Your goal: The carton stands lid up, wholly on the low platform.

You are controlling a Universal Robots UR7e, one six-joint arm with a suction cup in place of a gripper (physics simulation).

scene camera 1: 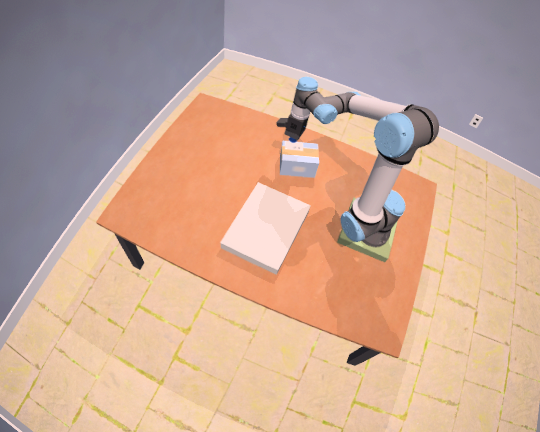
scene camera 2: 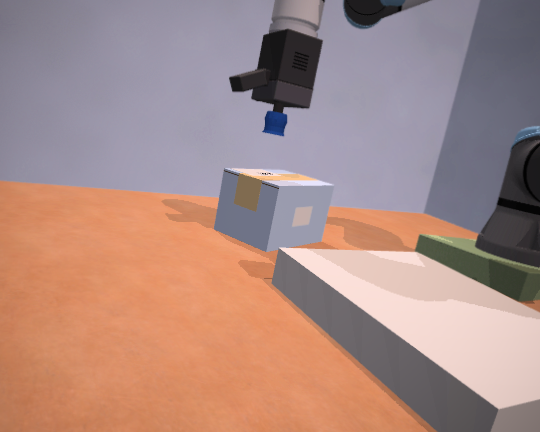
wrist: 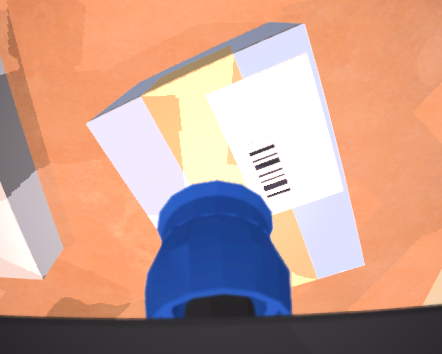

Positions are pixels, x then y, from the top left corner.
A carton shows in scene camera 1, in scene camera 2 and in the wrist view (pixel 252 110). A low white platform shows in scene camera 1, in scene camera 2 and in the wrist view (pixel 37 243). The same spot on the carton: (scene camera 1: pixel 300 159) is (scene camera 2: pixel 302 183). The same spot on the low white platform: (scene camera 1: pixel 264 230) is (scene camera 2: pixel 470 315).
